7 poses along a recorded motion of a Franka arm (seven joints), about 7.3 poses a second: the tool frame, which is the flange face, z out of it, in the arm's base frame.
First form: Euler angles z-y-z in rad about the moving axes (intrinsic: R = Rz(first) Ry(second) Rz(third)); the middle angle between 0 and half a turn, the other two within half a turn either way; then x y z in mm.
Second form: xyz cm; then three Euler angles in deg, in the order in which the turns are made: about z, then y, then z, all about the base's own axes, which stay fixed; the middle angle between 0 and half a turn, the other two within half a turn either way. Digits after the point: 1 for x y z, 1 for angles.
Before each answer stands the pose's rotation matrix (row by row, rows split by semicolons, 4 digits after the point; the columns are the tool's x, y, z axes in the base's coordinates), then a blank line. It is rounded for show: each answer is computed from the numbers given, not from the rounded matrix.
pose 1, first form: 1.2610, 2.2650, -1.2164, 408, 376, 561
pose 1, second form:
0.8255 -0.5134 0.2343; -0.4974 -0.4657 0.7320; -0.2667 -0.7208 -0.6398

40.8, 37.6, 56.1, -69.7, 129.8, 72.2
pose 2, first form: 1.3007, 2.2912, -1.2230, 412, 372, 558
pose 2, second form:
0.8460 -0.4940 0.2005; -0.4675 -0.5068 0.7243; -0.2561 -0.7065 -0.6597

41.2, 37.2, 55.8, -70.1, 131.3, 74.5
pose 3, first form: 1.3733, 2.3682, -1.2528, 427, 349, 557
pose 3, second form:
0.8875 -0.4399 0.1371; -0.4058 -0.6051 0.6850; -0.2184 -0.6635 -0.7155

42.7, 34.9, 55.7, -71.8, 135.7, 78.7
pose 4, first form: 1.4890, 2.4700, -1.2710, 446, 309, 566
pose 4, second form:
0.9333 -0.3554 0.0508; -0.3085 -0.7213 0.6202; -0.1838 -0.5945 -0.7828

44.6, 30.9, 56.6, -72.8, 141.5, 85.3
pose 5, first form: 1.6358, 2.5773, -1.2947, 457, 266, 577
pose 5, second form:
0.9751 -0.2192 -0.0347; -0.1674 -0.8290 0.5337; -0.1458 -0.5146 -0.8450

45.7, 26.6, 57.7, -74.2, 147.7, 93.7
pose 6, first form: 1.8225, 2.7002, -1.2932, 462, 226, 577
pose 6, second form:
0.9931 -0.0488 -0.1064; -0.0005 -0.9104 0.4137; -0.1171 -0.4108 -0.9042

46.2, 22.6, 57.7, -74.1, 154.7, 104.4
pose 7, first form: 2.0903, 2.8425, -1.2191, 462, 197, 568
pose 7, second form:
0.9784 0.1463 -0.1463; 0.1803 -0.9498 0.2558; -0.1015 -0.2766 -0.9556

46.2, 19.7, 56.8, -69.8, 162.9, 119.8
